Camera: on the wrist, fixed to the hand. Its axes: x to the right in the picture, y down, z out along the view.
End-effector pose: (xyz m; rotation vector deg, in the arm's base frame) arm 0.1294 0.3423 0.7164 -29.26 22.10 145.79
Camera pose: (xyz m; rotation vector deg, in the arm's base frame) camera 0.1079 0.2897 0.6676 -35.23 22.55 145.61
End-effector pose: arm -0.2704 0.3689 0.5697 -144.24 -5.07 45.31
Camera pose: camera -0.2303 0.3063 0.5793 -146.78 -3.58 40.03
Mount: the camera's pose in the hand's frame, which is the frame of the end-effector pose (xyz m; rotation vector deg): 0.0155 0.0468 -0.0564 -0.98 4.35 0.33
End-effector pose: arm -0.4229 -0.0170 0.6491 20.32 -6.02 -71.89
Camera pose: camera -0.3602 -0.0077 0.6092 22.14 -1.75 -70.72
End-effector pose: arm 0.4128 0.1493 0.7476 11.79 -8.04 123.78
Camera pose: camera 0.3602 0.1456 0.6944 6.50 -6.64 124.25
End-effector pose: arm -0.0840 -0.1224 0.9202 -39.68 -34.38 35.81
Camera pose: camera -0.0503 -0.1052 0.8556 -41.89 -30.58 34.20
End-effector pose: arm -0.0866 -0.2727 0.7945 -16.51 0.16 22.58
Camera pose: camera -0.0870 -0.2411 0.7266 -18.33 4.28 22.28
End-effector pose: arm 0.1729 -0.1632 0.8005 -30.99 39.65 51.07
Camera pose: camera 0.1227 -0.1691 0.7452 -33.84 43.30 50.78
